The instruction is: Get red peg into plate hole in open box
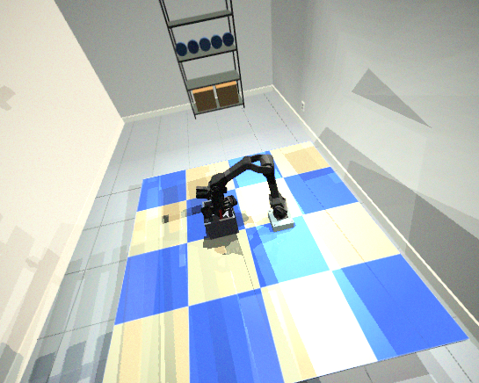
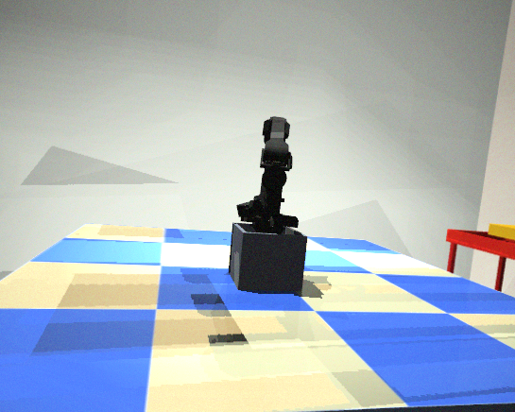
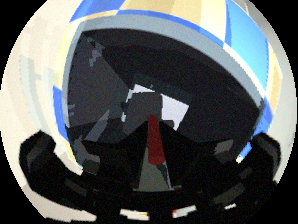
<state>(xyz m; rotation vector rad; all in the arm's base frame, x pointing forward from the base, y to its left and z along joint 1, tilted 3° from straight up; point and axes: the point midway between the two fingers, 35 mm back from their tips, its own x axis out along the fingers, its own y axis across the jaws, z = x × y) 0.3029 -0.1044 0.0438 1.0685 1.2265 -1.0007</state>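
The red peg is right at my gripper tip.
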